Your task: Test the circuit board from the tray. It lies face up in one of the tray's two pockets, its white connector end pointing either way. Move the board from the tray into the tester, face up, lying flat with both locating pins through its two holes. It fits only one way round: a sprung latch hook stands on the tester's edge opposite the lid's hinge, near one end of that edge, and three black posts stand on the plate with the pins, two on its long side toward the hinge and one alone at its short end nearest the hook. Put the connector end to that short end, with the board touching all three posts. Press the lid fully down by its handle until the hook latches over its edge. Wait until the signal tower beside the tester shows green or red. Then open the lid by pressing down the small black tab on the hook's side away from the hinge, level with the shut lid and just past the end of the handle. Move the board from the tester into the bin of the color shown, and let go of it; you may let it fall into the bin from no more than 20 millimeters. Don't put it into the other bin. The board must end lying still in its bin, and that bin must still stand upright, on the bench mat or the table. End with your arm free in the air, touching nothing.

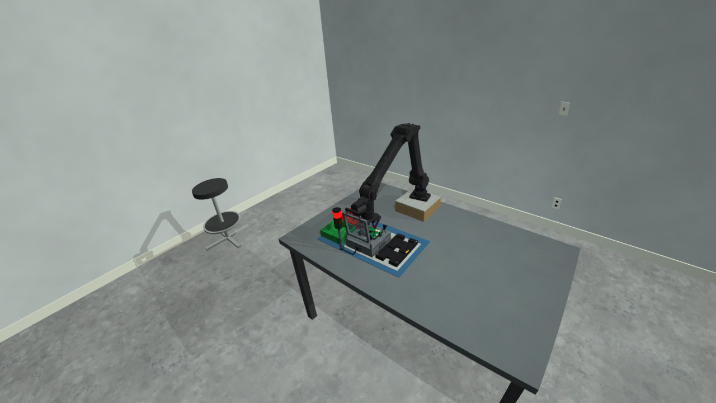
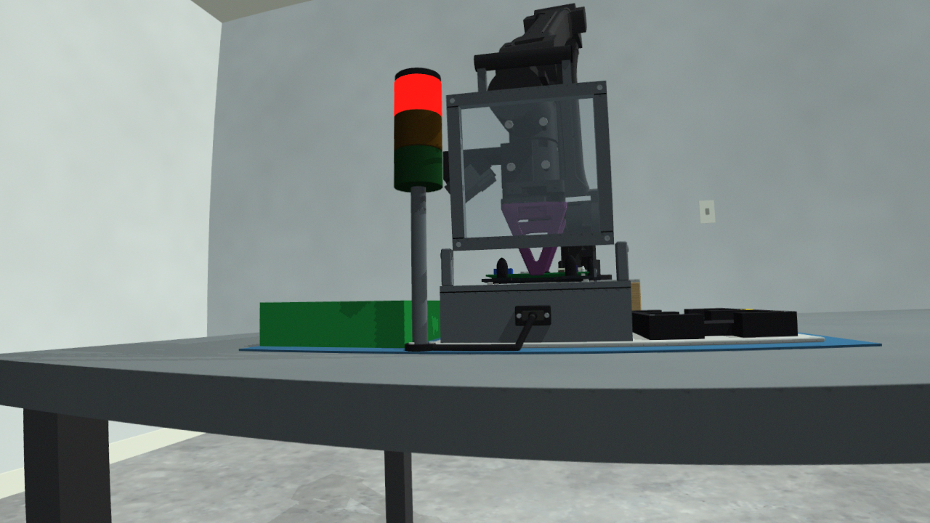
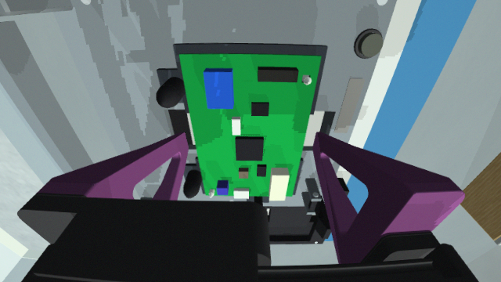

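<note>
My hand is right at the green circuit board. Also, from my hand: black tester plate 1 cm ahead, 1 cm to the left, 1 cm below; then black latch hook 5 cm behind, 7 cm to the left, 1 cm above; then clear lid 11 cm ahead, 1 cm to the right, 11 cm above.
</note>
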